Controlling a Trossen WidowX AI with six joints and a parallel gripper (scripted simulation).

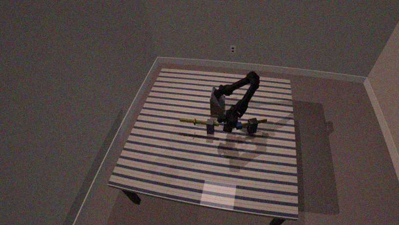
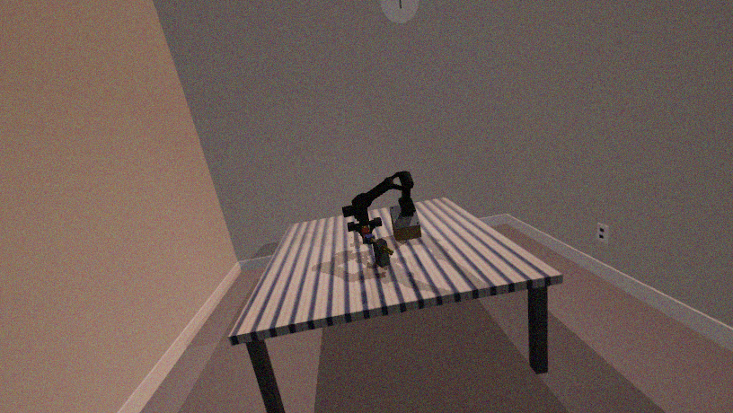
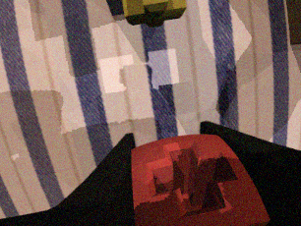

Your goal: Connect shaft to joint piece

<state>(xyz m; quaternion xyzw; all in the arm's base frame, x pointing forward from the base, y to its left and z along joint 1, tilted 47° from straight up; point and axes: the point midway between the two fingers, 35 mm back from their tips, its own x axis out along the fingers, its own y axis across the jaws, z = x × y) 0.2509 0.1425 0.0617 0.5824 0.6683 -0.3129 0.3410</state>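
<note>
My gripper tip is 30 mm below the red square joint piece and 20 mm to the right of it.
</note>
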